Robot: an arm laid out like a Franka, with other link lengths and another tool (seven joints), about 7 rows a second.
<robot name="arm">
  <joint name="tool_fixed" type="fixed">
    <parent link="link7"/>
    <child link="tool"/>
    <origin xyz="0.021 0.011 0.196" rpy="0 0.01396 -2.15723"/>
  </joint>
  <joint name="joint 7" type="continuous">
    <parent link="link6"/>
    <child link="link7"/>
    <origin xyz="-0.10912 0 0" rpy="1.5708 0 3.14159"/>
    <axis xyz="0 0 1"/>
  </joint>
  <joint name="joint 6" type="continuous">
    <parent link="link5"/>
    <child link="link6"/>
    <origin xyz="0 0 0" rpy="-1.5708 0 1.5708"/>
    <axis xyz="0 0 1"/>
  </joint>
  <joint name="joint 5" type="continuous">
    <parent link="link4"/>
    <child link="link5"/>
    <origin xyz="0.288 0.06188 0" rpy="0 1.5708 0"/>
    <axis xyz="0 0 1"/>
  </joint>
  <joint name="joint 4" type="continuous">
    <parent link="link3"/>
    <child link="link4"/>
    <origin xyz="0 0.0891 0" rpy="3.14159 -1.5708 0"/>
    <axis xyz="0 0 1"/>
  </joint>
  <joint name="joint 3" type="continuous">
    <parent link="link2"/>
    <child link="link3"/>
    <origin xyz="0 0.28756 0" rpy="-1.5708 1.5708 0"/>
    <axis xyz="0 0 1"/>
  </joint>
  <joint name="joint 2" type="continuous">
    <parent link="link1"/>
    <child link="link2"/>
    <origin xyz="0 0 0" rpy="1.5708 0 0"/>
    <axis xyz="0 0 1"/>
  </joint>
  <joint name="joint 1" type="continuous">
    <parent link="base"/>
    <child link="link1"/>
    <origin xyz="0 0 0.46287" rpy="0 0 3.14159"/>
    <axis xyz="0 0 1"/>
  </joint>
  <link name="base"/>
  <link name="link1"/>
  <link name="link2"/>
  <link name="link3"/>
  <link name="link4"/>
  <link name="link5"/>
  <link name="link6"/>
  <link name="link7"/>
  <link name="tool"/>
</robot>
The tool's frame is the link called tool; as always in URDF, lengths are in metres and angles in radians. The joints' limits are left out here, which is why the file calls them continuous.
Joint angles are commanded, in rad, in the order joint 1, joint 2, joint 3, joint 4, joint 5, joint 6, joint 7. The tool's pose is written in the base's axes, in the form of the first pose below.
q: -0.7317 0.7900 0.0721 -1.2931 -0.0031 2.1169 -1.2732
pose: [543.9 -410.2 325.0], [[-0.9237 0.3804 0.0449], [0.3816 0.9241 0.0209], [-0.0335 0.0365 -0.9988]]
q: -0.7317 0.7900 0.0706 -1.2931 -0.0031 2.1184 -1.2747
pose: [543.6 -411.1 325.1], [[-0.9238 0.3801 0.0454], [0.3812 0.9243 0.0191], [-0.0347 0.0350 -0.9988]]
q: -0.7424 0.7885 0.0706 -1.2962 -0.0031 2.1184 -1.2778
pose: [538.7 -416.3 324.8], [[-0.9210 0.3870 0.0443], [0.3881 0.9214 0.0196], [-0.0332 0.0352 -0.9988]]
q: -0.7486 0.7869 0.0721 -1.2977 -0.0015 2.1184 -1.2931
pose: [536.5 -418.4 325.4], [[-0.9246 0.3782 0.0459], [0.3794 0.9250 0.0208], [-0.0346 0.0367 -0.9987]]
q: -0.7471 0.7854 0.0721 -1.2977 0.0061 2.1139 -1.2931
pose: [537.2 -416.6 326.0], [[-0.9238 0.3800 0.0477], [0.3815 0.9239 0.0278], [-0.0335 0.0439 -0.9985]]
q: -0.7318 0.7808 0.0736 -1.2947 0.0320 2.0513 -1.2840
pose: [538.0 -398.6 323.0], [[-0.9236 0.3829 0.0198], [0.3831 0.9201 0.0819], [0.0131 0.0832 -0.9964]]
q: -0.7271 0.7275 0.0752 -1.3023 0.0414 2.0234 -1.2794
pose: [540.6 -393.9 352.4], [[-0.9235 0.3817 0.0376], [0.3835 0.9204 0.0765], [-0.0054 0.0851 -0.9964]]
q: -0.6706 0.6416 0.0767 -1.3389 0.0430 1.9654 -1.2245
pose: [552.7 -354.8 386.8], [[-0.9269 0.3744 0.0250], [0.3751 0.9233 0.0830], [0.0080 0.0863 -0.9962]]
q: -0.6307 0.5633 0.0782 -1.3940 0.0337 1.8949 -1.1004
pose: [547.9 -322.1 405.8], [[-0.8959 0.4435 -0.0245], [0.4391 0.8927 0.1008], [0.0666 0.0795 -0.9946]]
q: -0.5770 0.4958 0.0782 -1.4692 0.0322 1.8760 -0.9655
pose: [547.8 -285.0 415.0], [[-0.8569 0.5125 -0.0554], [0.5051 0.8562 0.1087], [0.1032 0.0652 -0.9925]]
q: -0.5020 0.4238 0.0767 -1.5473 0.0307 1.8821 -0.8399
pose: [552.8 -239.6 427.6], [[-0.8298 0.5542 -0.0658], [0.5472 0.8311 0.0994], [0.1097 0.0464 -0.9929]]
